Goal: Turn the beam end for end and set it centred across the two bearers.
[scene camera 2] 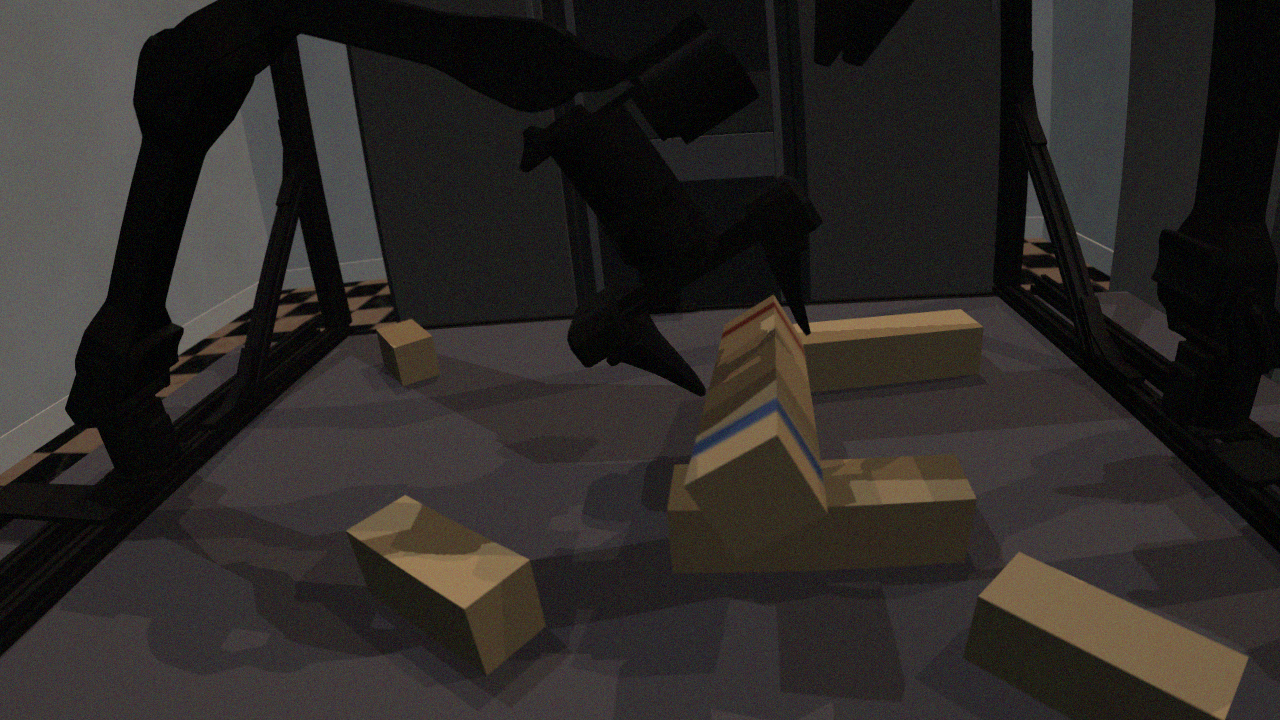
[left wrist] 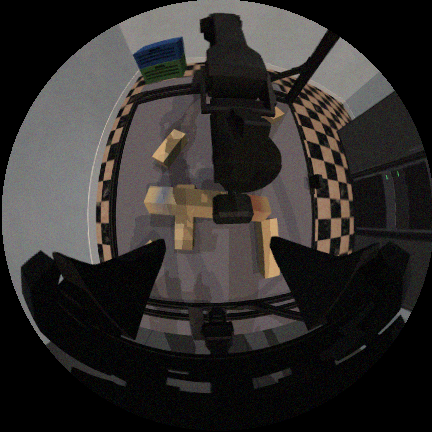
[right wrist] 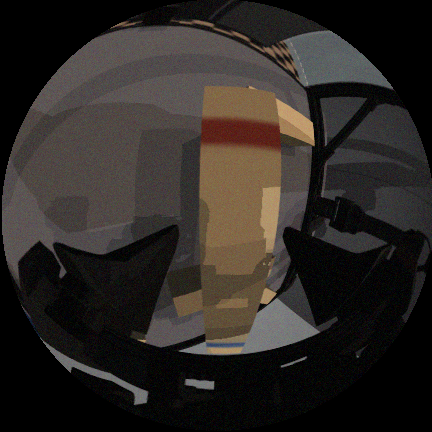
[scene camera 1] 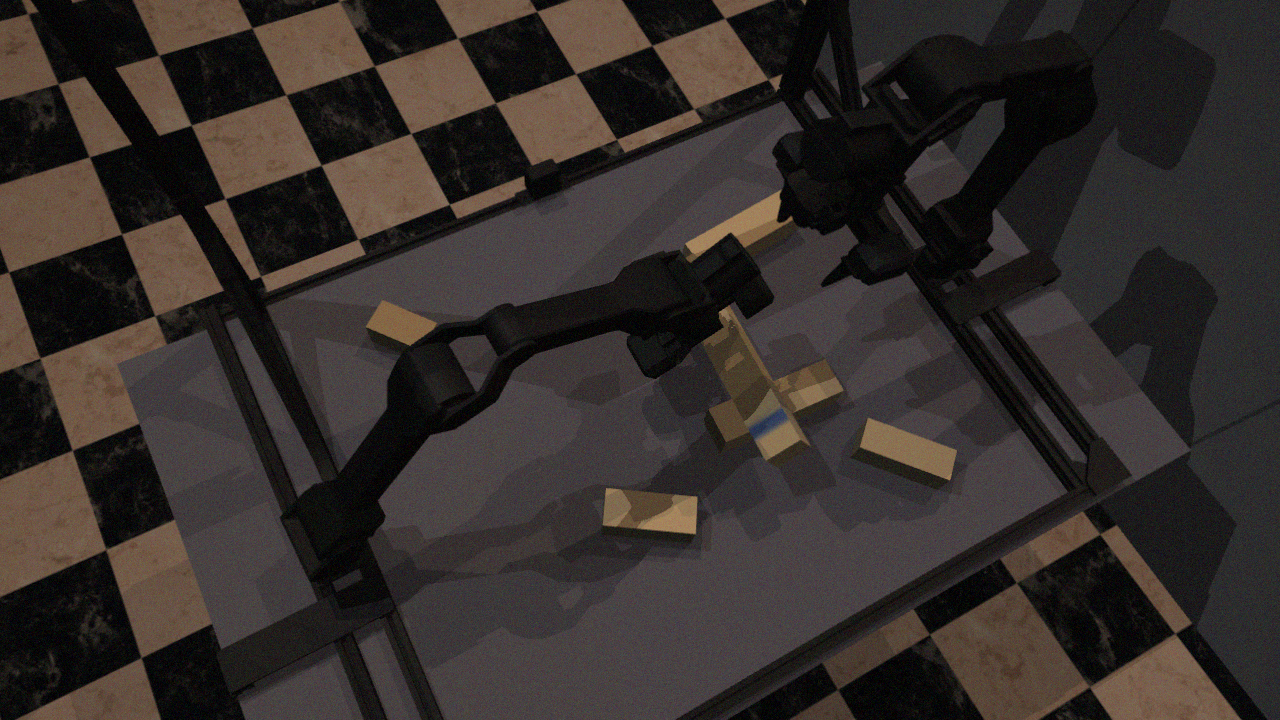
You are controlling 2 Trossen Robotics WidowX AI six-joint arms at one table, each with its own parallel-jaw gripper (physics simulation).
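Frame: origin at the left arm's base, x ahead, y left, z up, level; metres.
Seen in the pictures: left gripper, fingertip midpoint: (scene camera 2: 835, 64) (left wrist: 218, 243) (scene camera 1: 802, 252); right gripper, fingertip midpoint: (right wrist: 232, 231) (scene camera 1: 715, 328); left arm's base at its link origin: (scene camera 2: 1204, 417) (left wrist: 216, 313) (right wrist: 315, 204) (scene camera 1: 937, 263); right arm's base at its link origin: (scene camera 2: 149, 463) (scene camera 1: 334, 551).
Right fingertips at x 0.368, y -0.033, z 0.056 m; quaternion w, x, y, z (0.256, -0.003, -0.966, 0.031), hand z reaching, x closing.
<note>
Pixels of each thing's middle, then the offset from my right fingertips to it.
- wooden beam at the middle of its body: (scene camera 2: 761, 390) (right wrist: 230, 273) (scene camera 1: 733, 356) (left wrist: 209, 203) dx -0.001, dy +0.045, dz +0.000 m
- far bearer at the middle of its body: (scene camera 2: 884, 349) (scene camera 1: 742, 236) (right wrist: 280, 124) (left wrist: 267, 247) dx -0.130, dy -0.129, dz -0.051 m
- loose block at the middle of its body: (scene camera 2: 1096, 658) (scene camera 1: 902, 453) (right wrist: 260, 291) dx -0.151, dy +0.251, dz -0.053 m
- third block at the middle of its body: (scene camera 2: 407, 351) (scene camera 1: 404, 332) (left wrist: 272, 115) dx +0.362, dy -0.201, dz -0.053 m
The wooden beam (scene camera 1: 742, 367) (scene camera 2: 756, 385) (left wrist: 160, 200) (right wrist: 240, 170) has a blue band near its front end and a red band near its far end. It looks rolled onto a long edge and crosses the near bearer (scene camera 1: 816, 389) (scene camera 2: 904, 488) (left wrist: 184, 235). Its red end lies over or beside one end of the far bearer (scene camera 1: 738, 228) (scene camera 2: 895, 349) (left wrist: 270, 245) (right wrist: 297, 122); contact there is unclear. My right gripper (scene camera 2: 754, 362) (right wrist: 232, 231) is open, its fingers apart on either side of the beam toward the red end. My left gripper (scene camera 1: 804, 250) (left wrist: 218, 243) is open and empty, high near the far bearer.
A loose block (scene camera 1: 908, 450) (scene camera 2: 1109, 626) lies right of the near bearer. Another block (scene camera 1: 650, 512) (scene camera 2: 443, 564) (left wrist: 170, 147) lies to its front left. A third block (scene camera 1: 398, 322) (scene camera 2: 407, 351) lies back left, partly behind my right arm in scene camera 1.
</note>
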